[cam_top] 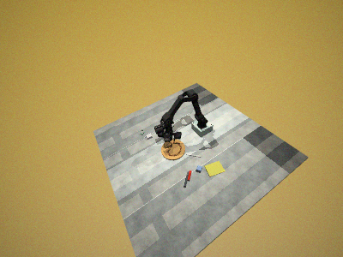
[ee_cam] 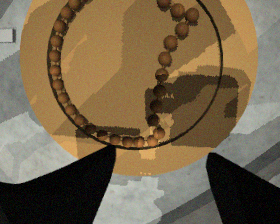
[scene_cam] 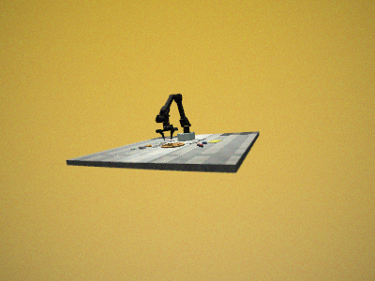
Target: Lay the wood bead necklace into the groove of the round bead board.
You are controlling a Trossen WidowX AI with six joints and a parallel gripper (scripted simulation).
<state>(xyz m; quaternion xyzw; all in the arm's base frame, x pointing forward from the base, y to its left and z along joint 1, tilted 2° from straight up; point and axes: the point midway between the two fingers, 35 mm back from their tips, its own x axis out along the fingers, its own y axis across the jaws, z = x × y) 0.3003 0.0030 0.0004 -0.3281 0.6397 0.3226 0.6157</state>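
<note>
My gripper tip is now 1 cm short of the round bead board, 6 cm to the right of it and 4 cm above it. The rest, counted from my gripper tip: thin grey stick (12 cm behind, 18 cm to the left, 5 cm below); small blue block (10 cm behind, 31 cm to the left, 4 cm below); grey piece (15 cm ahead, 17 cm to the right, 4 cm below).
</note>
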